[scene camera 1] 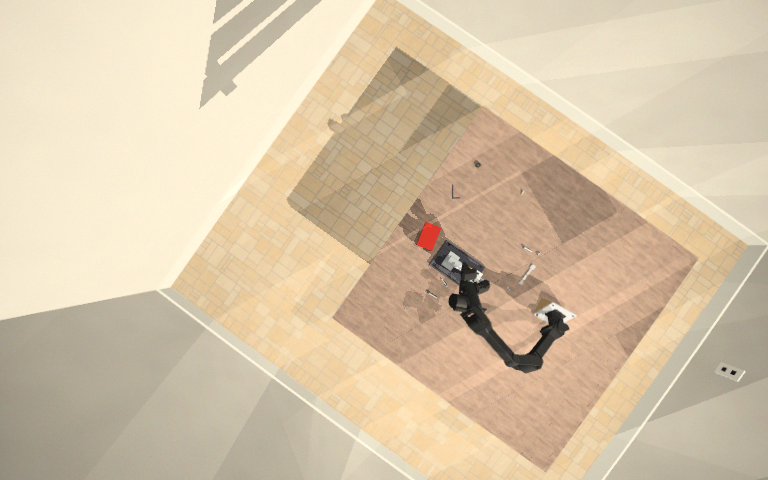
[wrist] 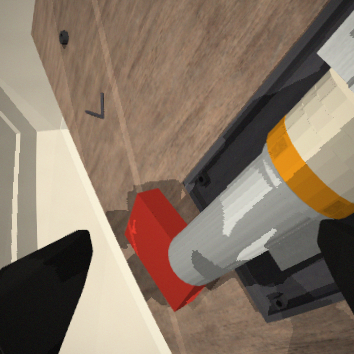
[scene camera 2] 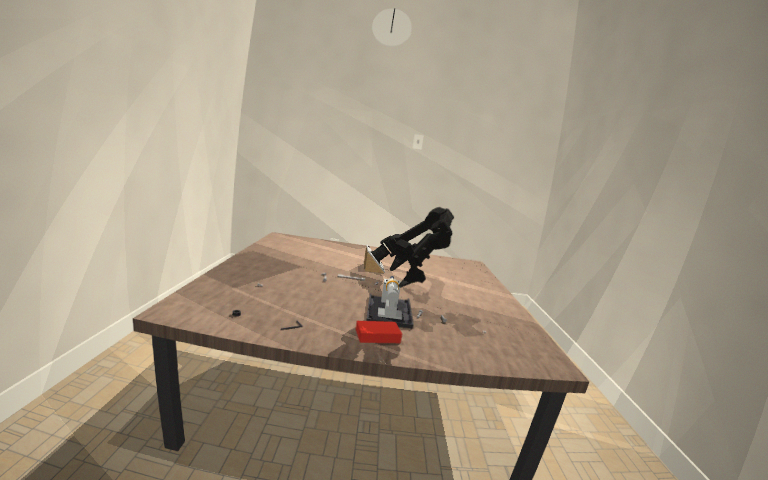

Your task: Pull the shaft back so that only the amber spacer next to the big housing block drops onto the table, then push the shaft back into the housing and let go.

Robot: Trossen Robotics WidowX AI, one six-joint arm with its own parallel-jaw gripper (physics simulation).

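Frame: origin at the arm's base, x ahead, y left, z up, level; centimetres.
Seen in the pictures: gripper, fingertip midpoint: (scene camera 1: 463, 267) (wrist: 205, 236) (scene camera 2: 394, 278); arm's base, link origin: (scene camera 1: 555, 315) (scene camera 2: 375, 256).
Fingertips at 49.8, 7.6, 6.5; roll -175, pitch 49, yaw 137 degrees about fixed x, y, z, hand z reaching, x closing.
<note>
Pixels of each thing's top centre, then the offset from my fingertips to it, as dx, dy, dz.
- amber ring, top centre: (wrist: 293, 171) -3.4, -0.2, -1.9
- wider cream cylinder, top centre: (wrist: 334, 137) -5.1, -0.2, -1.9
- red block, top centre: (wrist: 155, 252) (scene camera 2: 379, 327) (scene camera 1: 429, 236) +19.8, -3.7, -9.1
- hex key, top centre: (wrist: 92, 103) (scene camera 2: 289, 324) (scene camera 1: 456, 191) +21.4, -29.7, -11.7
- small black part, top centre: (wrist: 60, 36) (scene camera 2: 236, 311) (scene camera 1: 478, 164) +20.2, -46.9, -11.1
- silver rod, top centre: (scene camera 1: 527, 274) -30.4, -16.5, -11.3
An amber ring (wrist: 300, 176) sits between a thick grey cylinder (wrist: 225, 230) and a wider cream cylinder (wrist: 327, 137) in the wrist view. The grey cylinder looks like part of the housing (scene camera 2: 390, 300), which stands on a dark tray (scene camera 2: 371, 318) (wrist: 239, 125). A pale block (wrist: 344, 55) shows at the top right of the wrist view. My gripper (scene camera 2: 399, 275) (wrist: 205, 236) is open and empty. In the wrist view its fingers stand wide apart at the lower left and right, with the grey cylinder seen between them. The shaft cannot be told apart clearly, and the arm partly covers the assembly in scene camera 1.
A red block (scene camera 1: 428, 236) (scene camera 2: 378, 332) (wrist: 157, 245) lies beside the tray's far end. A hex key (scene camera 1: 453, 195) (scene camera 2: 292, 326) (wrist: 103, 106), a small black part (scene camera 1: 477, 164) (scene camera 2: 236, 313) (wrist: 64, 37), a silver rod (scene camera 1: 527, 273) and small fasteners lie around on the table.
</note>
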